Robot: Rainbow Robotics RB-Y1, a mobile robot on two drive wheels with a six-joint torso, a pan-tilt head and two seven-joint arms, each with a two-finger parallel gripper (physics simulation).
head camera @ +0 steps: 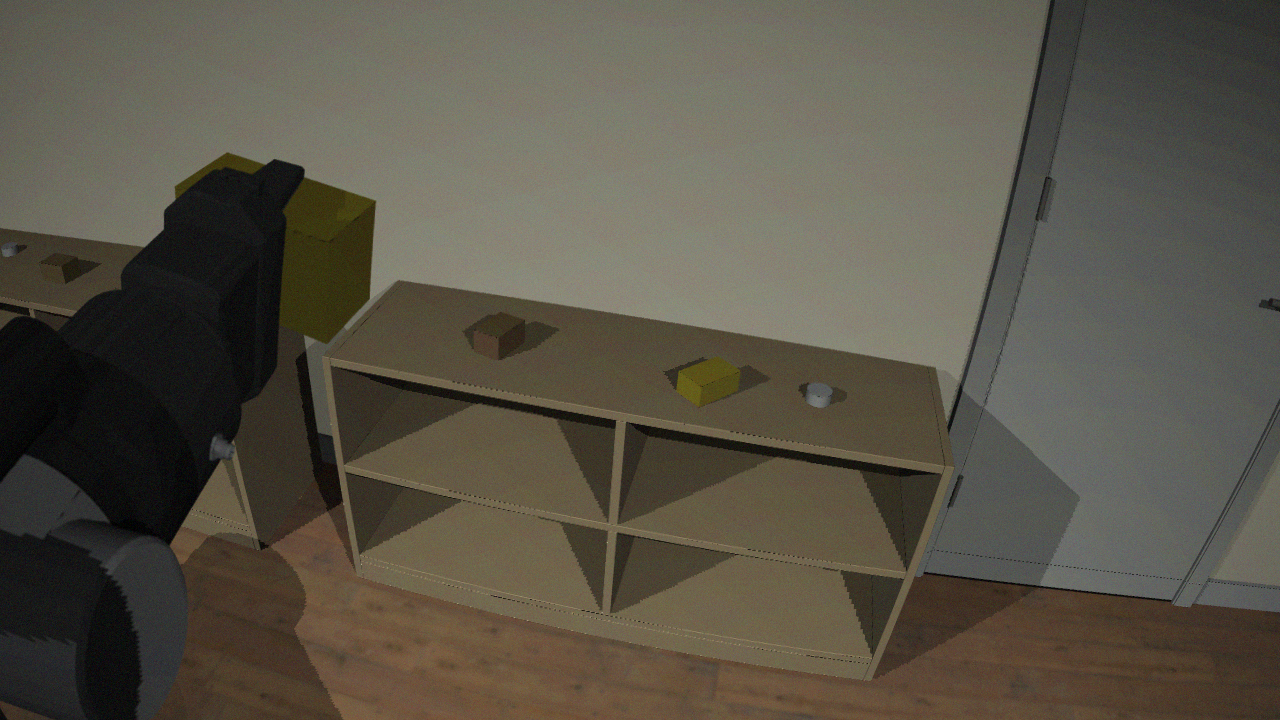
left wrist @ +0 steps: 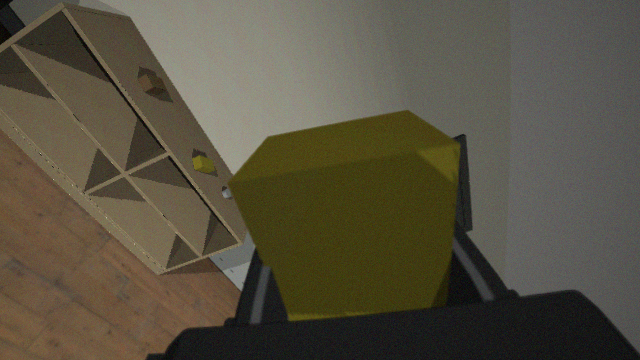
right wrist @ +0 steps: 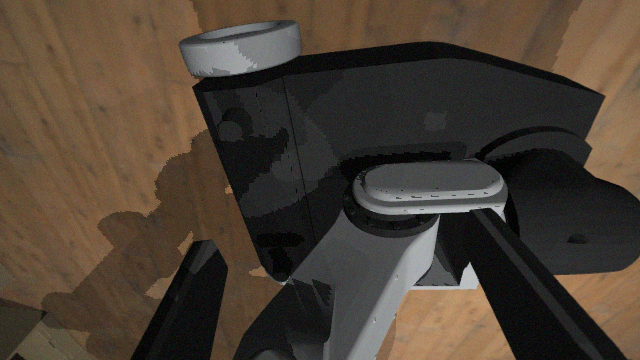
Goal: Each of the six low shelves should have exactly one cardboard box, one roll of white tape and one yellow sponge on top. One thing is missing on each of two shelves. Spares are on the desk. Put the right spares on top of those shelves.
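Observation:
My left gripper [head camera: 290, 210] is shut on a yellow sponge [head camera: 328, 268] [left wrist: 350, 225], held in the air left of the near shelf in the head camera. That low shelf [head camera: 617, 465] [left wrist: 125, 174] bears a cardboard box [head camera: 498, 335] [left wrist: 151, 83], a yellow sponge [head camera: 708, 382] [left wrist: 203, 163] and a roll of white tape [head camera: 818, 394] [left wrist: 226, 192]. Another shelf [head camera: 98, 246] at the left edge bears a roll of white tape [head camera: 8, 249] and a cardboard box [head camera: 59, 267]; my left arm hides part of it. My right gripper [right wrist: 339, 240] is open and empty, over the robot's own base. The desk does not show.
A grey door [head camera: 1136, 313] is to the right of the near shelf, and a wall [head camera: 671, 161] rises behind it. A narrow gap separates the two shelves. Wooden floor [head camera: 501, 680] lies in front. The robot's dark base [right wrist: 390, 105] and a light wheel [right wrist: 235, 57] show below the right gripper.

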